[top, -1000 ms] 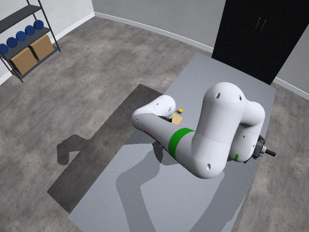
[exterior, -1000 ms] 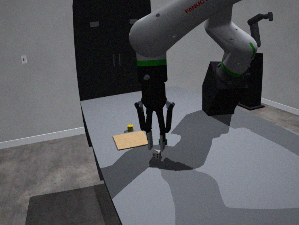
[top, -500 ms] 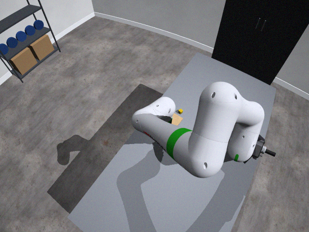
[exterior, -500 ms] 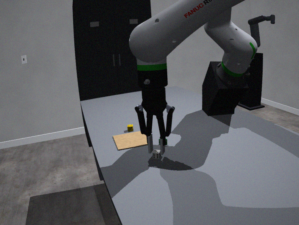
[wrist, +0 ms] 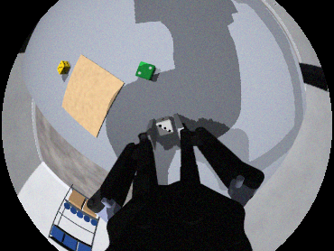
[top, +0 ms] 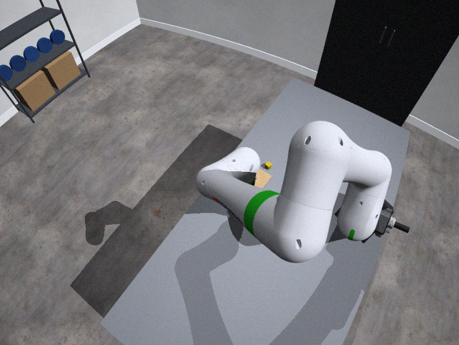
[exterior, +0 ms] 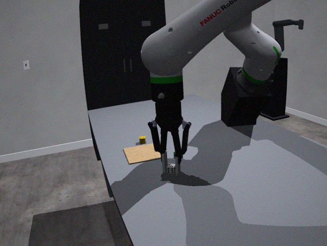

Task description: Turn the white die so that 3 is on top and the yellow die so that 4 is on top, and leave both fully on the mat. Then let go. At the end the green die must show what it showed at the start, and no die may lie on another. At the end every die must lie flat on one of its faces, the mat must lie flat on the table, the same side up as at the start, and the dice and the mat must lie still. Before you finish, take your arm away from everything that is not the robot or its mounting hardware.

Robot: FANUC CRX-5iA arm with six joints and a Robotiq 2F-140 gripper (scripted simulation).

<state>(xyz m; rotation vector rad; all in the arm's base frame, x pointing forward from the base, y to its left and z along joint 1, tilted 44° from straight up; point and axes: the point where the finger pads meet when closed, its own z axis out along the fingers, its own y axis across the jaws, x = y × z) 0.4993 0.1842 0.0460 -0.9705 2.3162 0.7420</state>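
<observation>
My hand is 2 cm above the white die. Also, from my hand: tan mat 5 cm ahead, 18 cm to the right, 3 cm below; then green die 6 cm behind, 8 cm to the right, 2 cm below; then yellow die 3 cm ahead, 28 cm to the right, 2 cm below.
</observation>
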